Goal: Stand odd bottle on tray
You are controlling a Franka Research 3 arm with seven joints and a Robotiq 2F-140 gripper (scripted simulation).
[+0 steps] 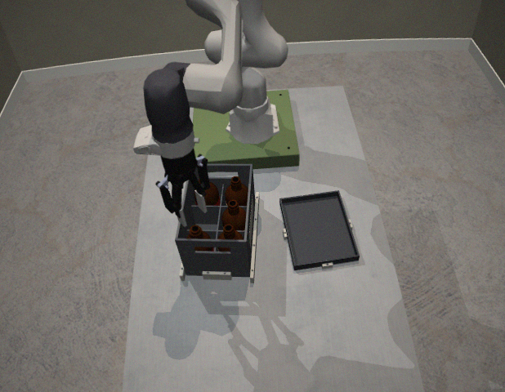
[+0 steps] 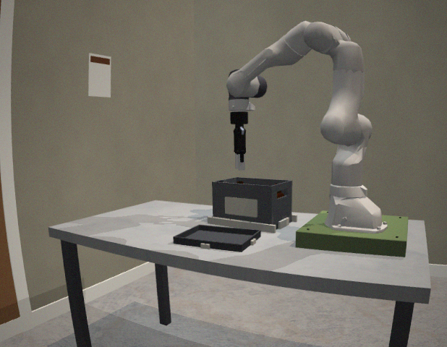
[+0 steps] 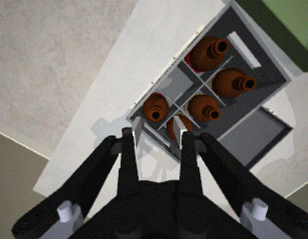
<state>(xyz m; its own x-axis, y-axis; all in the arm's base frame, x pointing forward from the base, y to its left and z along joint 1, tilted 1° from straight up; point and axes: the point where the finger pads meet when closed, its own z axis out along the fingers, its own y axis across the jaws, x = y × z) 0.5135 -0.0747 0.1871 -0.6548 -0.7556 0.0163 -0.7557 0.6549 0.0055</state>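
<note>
The glass bottle is 16 cm below my hand. From my hand the other things lie so: black tray (32 cm to the left, 23 cm below, 14 cm behind); dark grey crate (16 cm below, 9 cm behind, 4 cm to the left); brown bottle (18 cm behind, 16 cm below, 2 cm to the right).
</note>
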